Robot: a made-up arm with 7 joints.
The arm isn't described. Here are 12 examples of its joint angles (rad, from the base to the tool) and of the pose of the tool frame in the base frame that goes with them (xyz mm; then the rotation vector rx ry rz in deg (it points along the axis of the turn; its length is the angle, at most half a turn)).
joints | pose
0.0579 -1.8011 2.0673 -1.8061 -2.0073 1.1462 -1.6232 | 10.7 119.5 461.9 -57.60 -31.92 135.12
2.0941 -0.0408 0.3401 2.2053 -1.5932 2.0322 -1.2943 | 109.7 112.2 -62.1 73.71 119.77 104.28
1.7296 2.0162 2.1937 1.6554 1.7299 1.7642 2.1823 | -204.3 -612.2 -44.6 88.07 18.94 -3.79
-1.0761 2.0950 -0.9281 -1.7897 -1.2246 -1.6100 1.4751 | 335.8 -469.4 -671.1 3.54 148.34 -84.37
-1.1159 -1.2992 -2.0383 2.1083 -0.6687 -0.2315 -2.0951 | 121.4 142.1 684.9 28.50 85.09 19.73
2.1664 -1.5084 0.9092 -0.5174 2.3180 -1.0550 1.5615 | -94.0 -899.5 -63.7 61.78 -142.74 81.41
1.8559 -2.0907 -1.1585 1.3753 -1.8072 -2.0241 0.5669 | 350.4 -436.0 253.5 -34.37 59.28 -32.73
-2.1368 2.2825 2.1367 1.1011 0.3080 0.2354 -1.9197 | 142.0 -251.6 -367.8 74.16 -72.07 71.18
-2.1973 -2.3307 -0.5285 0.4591 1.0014 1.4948 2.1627 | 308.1 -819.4 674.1 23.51 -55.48 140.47
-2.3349 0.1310 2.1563 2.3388 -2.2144 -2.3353 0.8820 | -526.4 -138.2 646.3 1.66 -34.32 -113.58
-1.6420 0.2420 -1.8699 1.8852 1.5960 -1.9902 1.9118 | -352.2 830.5 -218.2 -110.79 33.31 66.72
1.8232 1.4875 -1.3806 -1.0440 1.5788 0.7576 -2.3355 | -637.4 94.5 -473.4 -10.56 -49.05 7.28
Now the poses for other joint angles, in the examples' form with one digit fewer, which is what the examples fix.
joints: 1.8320 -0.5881 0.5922 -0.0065 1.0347 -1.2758 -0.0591
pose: -420 -353 44 -3.5 113.6 -104.8
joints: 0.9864 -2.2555 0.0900 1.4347 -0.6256 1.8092 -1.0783
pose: -165 311 351 14.1 77.7 14.4
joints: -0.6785 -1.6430 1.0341 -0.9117 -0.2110 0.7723 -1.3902
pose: 267 290 283 -53.8 -82.9 7.9
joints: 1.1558 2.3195 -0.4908 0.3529 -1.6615 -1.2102 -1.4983
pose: -416 75 19 -112.3 -117.1 -27.7
